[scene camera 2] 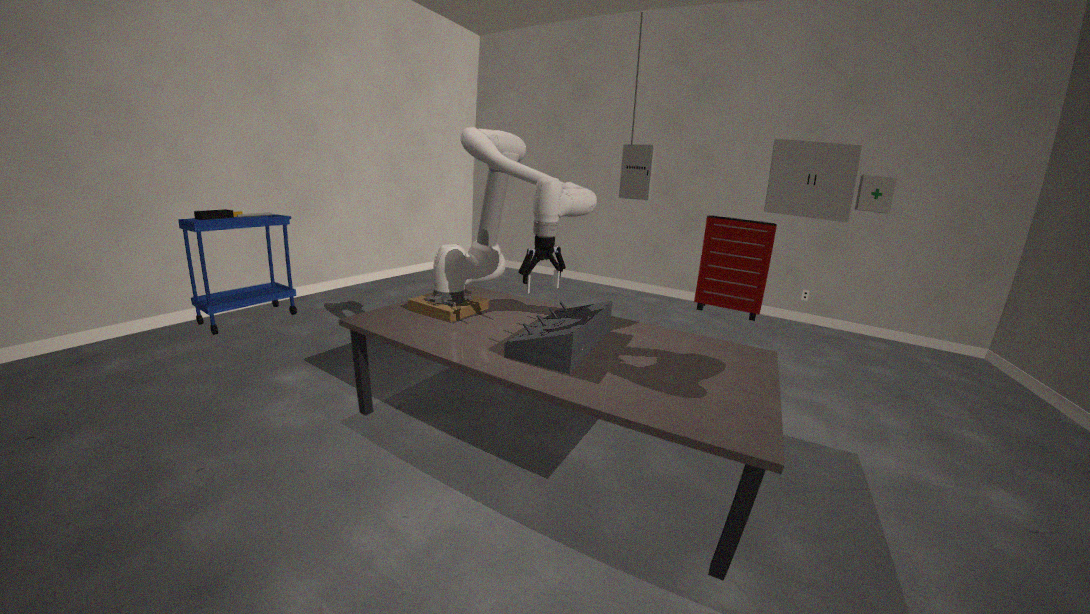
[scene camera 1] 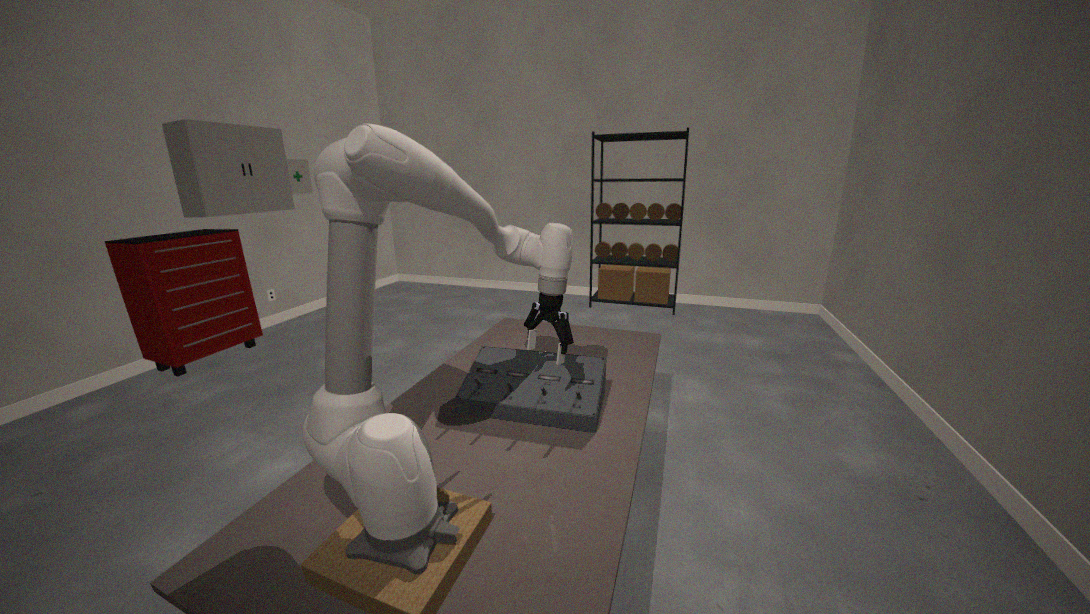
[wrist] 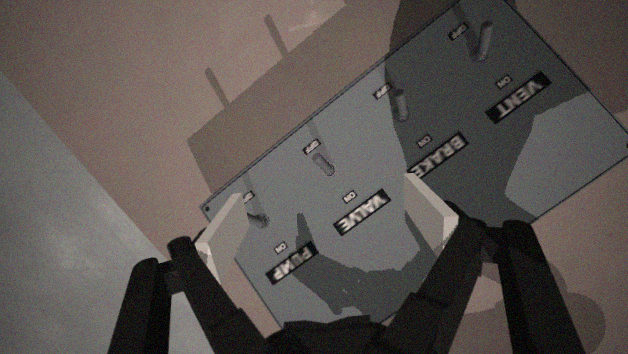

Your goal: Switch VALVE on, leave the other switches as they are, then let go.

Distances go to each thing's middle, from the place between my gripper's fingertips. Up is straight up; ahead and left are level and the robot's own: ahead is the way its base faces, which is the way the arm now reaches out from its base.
Scene:
Right now my hand is 9 cm short of the dark switch panel point(scene camera 1: 526, 370), 7 cm to the right of it and 16 cm above it.

